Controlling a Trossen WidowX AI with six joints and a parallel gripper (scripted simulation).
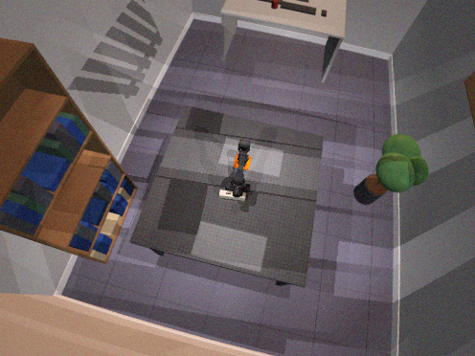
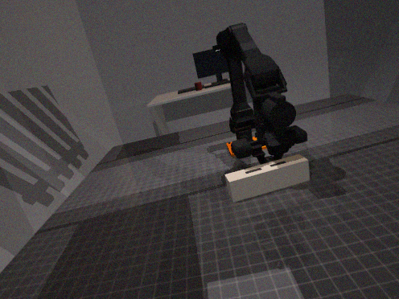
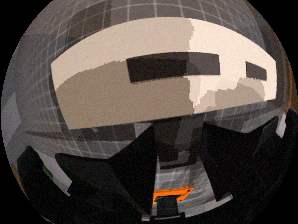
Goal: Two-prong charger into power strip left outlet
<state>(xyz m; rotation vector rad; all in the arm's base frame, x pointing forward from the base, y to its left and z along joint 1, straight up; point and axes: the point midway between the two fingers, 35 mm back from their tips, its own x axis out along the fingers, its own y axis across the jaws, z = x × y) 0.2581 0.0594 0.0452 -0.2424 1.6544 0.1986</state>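
Now: gripper tip 2 cm short of the charger, 1 cm to the right of it and 1 cm below it.
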